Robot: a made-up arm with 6 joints.
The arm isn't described. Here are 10 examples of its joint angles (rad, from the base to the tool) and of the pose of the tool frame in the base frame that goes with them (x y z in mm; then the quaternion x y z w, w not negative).
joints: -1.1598 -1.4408 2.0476 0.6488 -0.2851 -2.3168
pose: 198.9 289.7 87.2 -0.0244 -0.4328 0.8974 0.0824
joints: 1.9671 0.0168 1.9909 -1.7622 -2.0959 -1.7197
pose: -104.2 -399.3 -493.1 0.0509 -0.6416 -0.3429 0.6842
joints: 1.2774 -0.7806 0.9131 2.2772 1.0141 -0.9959
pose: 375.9 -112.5 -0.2 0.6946 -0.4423 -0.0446 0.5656
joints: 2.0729 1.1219 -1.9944 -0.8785 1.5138 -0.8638
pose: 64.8 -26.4 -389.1 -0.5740 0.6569 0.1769 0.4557
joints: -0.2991 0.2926 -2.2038 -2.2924 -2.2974 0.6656
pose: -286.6 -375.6 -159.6 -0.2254 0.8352 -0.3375 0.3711
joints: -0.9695 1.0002 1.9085 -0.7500 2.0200 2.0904
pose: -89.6 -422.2 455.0 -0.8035 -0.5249 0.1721 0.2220
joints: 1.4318 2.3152 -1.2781 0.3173 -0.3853 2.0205
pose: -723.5 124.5 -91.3 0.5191 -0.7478 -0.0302 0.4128
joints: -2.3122 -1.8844 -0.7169 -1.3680 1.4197 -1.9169
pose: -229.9 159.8 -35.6 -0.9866 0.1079 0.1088 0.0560
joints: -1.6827 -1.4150 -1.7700 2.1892 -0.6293 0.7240
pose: -209.7 337.9 -208.0 0.5467 0.8193 -0.0859 0.1501
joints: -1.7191 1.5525 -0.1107 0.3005 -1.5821 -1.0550
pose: -832.0 38.1 320.8 -0.2683 -0.6685 -0.6443 0.2571
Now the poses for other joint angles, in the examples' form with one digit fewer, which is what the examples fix.
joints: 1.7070 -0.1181 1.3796 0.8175 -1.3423 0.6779
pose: 116 360 -273 -0.538 -0.530 0.540 0.371
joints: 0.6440 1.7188 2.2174 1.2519 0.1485 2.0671
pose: -593 -398 -86 -0.455 0.545 0.483 0.512
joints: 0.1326 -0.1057 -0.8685 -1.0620 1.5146 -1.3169
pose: -140 -53 283 -0.373 0.188 -0.814 0.403
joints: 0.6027 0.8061 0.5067 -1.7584 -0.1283 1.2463
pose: 248 -375 -83 0.147 -0.138 -0.255 0.946
